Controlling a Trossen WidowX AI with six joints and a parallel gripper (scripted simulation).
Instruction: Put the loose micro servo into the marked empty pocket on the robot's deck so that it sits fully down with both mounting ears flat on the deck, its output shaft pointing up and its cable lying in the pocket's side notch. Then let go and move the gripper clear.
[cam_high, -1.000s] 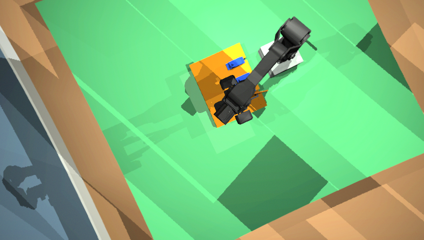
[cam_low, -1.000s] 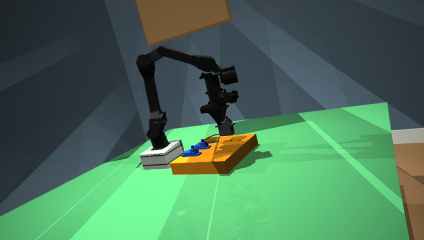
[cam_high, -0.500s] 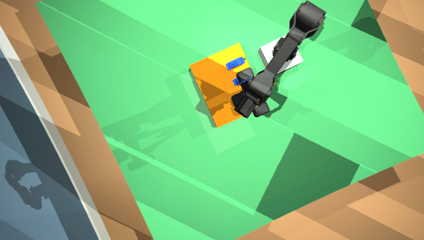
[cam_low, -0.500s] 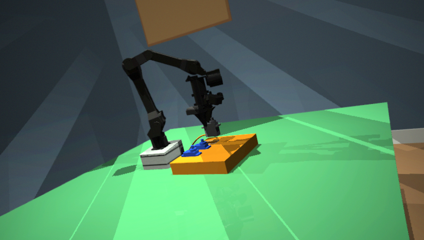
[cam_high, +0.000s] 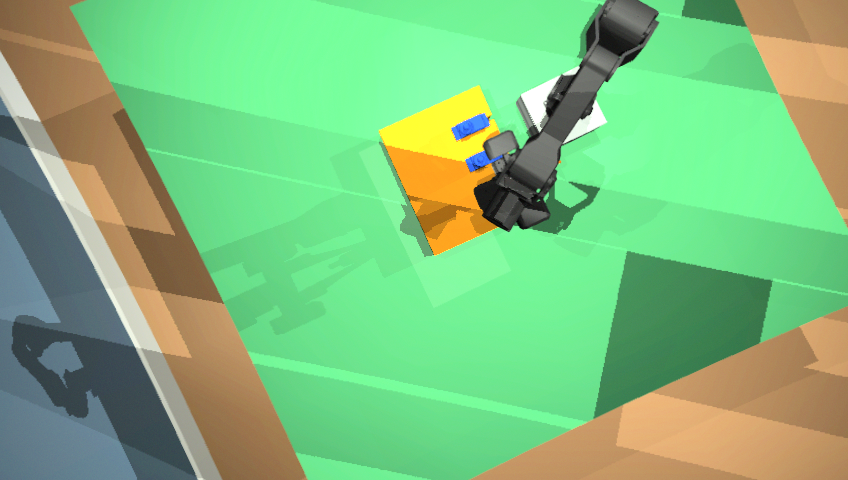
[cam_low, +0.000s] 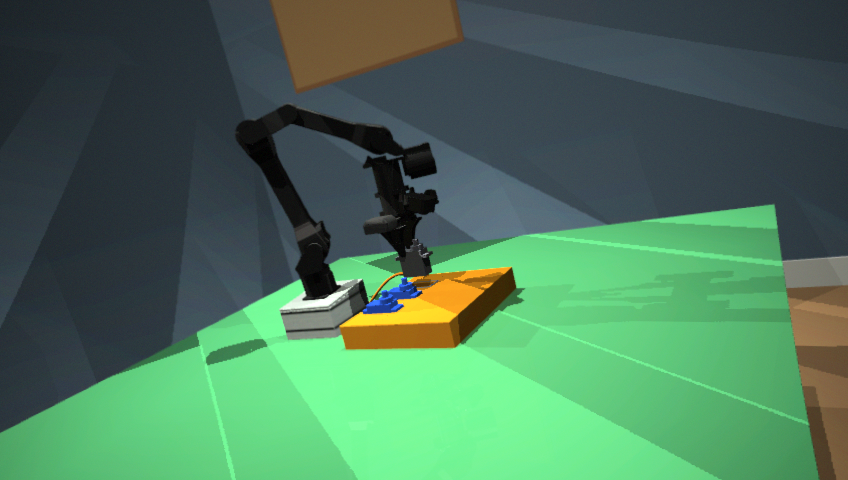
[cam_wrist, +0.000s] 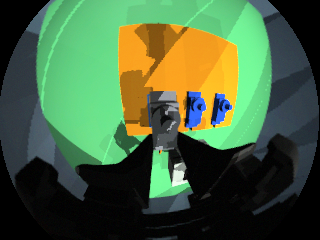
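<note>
Right now the yellow deck is 120 mm ahead of my gripper tip, 90 mm below it and 80 mm to the right of it.
</note>
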